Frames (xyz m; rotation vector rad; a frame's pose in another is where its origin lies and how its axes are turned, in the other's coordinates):
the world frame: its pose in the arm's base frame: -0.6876 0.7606 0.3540 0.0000 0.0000 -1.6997
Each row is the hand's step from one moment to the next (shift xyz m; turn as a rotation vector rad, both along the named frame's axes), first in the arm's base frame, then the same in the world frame.
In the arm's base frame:
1: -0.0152 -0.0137 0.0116 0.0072 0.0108 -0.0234
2: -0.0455 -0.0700 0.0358 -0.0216 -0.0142 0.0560
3: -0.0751 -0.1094 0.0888 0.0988 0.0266 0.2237
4: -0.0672 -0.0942 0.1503 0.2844 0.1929 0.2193
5: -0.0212 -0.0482 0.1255 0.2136 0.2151 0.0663
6: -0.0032 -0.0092 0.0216 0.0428 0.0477 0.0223
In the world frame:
1: 0.0155 -0.0133 0.0116 -0.0116 0.0058 -0.0234
2: 0.0753 -0.0361 0.0358 0.0169 -0.0196 0.0560
3: 0.1181 -0.0604 0.0888 -0.0391 0.0946 0.2237
4: 0.1021 -0.0545 0.1503 -0.2279 0.2572 0.2193
5: 0.0505 -0.0148 0.1255 -0.2408 0.1842 0.0663
6: 0.0095 -0.0020 0.0216 -0.0528 0.0363 0.0223

